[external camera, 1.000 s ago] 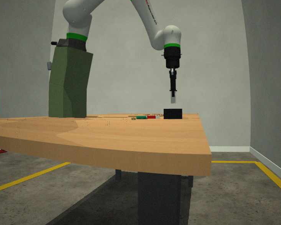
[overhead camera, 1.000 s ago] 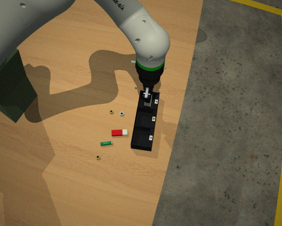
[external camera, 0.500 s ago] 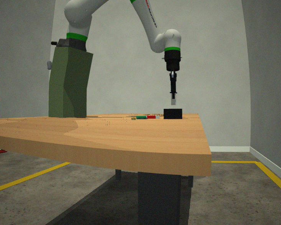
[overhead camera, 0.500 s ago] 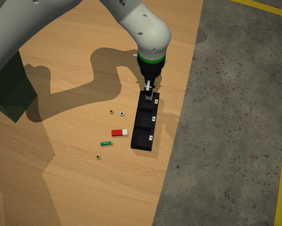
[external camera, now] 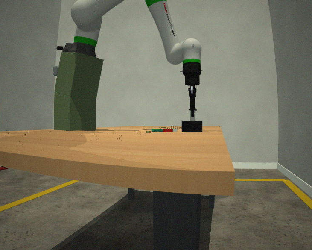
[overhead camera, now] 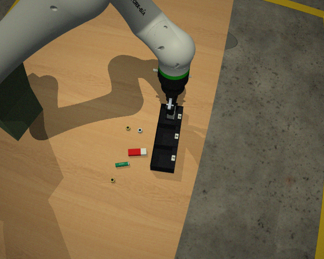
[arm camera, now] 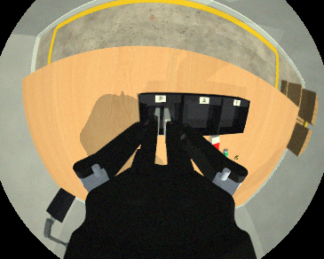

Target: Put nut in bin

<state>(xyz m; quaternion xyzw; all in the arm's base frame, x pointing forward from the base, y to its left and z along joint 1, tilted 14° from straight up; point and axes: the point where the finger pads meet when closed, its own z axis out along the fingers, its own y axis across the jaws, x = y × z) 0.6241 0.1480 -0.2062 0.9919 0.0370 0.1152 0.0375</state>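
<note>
Now: the grey nut 10 cm behind my hand, 7 cm to the right of it and 6 cm below it. Also, from my hand: green battery: 22 cm to the right, 12 cm behind, 6 cm below.
</note>
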